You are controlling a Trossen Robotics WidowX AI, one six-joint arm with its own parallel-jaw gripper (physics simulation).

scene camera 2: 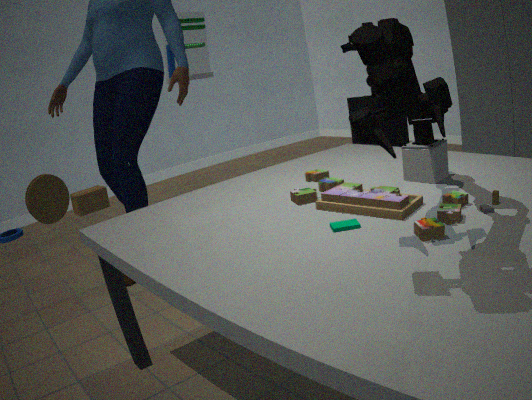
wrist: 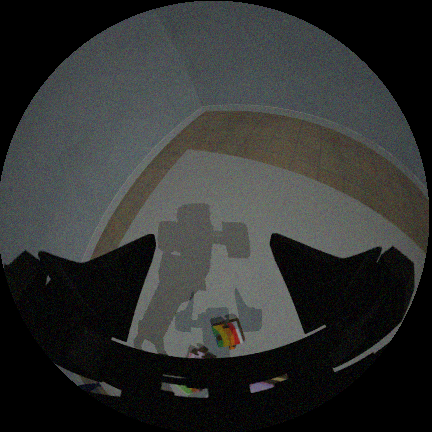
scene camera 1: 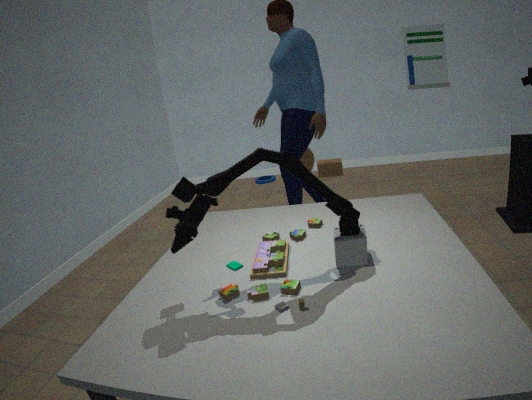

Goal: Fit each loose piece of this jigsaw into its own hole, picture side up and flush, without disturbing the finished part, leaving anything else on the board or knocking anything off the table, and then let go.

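Observation:
The jigsaw board (scene camera 1: 269, 275) (scene camera 2: 360, 209) lies flat, with lilac and green pieces in it. A red, orange and green piece (scene camera 1: 229, 292) (scene camera 2: 429, 229) (wrist: 227, 334), a pink and green piece (scene camera 1: 259, 292) (scene camera 2: 449, 214) (wrist: 199, 353) and a green and orange piece (scene camera 1: 290, 287) (scene camera 2: 455, 198) lie in front of the board in scene camera 1. A green piece (scene camera 1: 271, 236) (scene camera 2: 303, 196), a blue and green piece (scene camera 1: 298, 234) (scene camera 2: 331, 183) and an orange-topped piece (scene camera 1: 314, 223) (scene camera 2: 317, 175) lie beyond it. My gripper (scene camera 1: 175, 249) (wrist: 213, 239) is open and empty, high above the table.
A teal tile (scene camera 1: 234, 265) (scene camera 2: 345, 225) lies beside the board. A small grey block (scene camera 1: 282, 307) (scene camera 2: 486, 208) and an upright brown peg (scene camera 1: 301, 303) (scene camera 2: 495, 197) are near the pink and green piece. A person (scene camera 1: 297, 70) (scene camera 2: 127, 100) is beyond the table (scene camera 1: 400, 320) (scene camera 2: 250, 270).

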